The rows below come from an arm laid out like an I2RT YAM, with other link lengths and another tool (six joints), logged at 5 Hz.
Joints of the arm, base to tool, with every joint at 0 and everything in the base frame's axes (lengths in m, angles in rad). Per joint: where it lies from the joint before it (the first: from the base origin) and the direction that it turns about. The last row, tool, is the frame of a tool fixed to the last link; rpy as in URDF.
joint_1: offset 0 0 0.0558 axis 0 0 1
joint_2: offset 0.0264 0.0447 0.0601 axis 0 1 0
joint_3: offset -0.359 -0.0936 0 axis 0 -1 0
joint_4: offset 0.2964 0.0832 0.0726 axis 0 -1 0
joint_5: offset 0.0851 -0.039 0.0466 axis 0 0 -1
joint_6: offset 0.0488 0 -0.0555 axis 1 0 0
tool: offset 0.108 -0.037 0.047 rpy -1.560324 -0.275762 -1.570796
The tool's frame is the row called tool.
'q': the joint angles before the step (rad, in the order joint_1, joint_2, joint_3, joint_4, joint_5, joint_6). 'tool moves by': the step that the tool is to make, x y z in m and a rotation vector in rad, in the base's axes. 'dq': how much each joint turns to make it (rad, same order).
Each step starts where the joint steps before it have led.
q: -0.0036, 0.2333, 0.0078, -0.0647, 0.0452, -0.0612
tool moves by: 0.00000, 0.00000, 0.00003, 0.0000, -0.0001, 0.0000
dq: 0.0000, 0.0000, 0.0000, 0.0000, 0.0000, 0.0000
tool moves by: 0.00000, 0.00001, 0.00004, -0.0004, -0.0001, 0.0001
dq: -0.0001, -0.0001, 0.0000, 0.0000, -0.0001, -0.0004
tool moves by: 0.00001, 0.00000, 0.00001, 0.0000, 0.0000, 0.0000
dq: 0.0000, 0.0001, 0.0000, 0.0001, 0.0000, 0.0000
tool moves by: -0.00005, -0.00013, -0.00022, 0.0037, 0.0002, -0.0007
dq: -0.0001, -0.0001, 0.0000, -0.0005, -0.0005, 0.0037
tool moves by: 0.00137, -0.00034, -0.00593, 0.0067, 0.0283, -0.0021
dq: 0.0001, 0.0276, 0.0000, -0.0011, 0.0001, 0.0070
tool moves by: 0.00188, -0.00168, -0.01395, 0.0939, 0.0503, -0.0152
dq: 0.0001, 0.0552, 0.0008, 0.0004, -0.0175, 0.0934
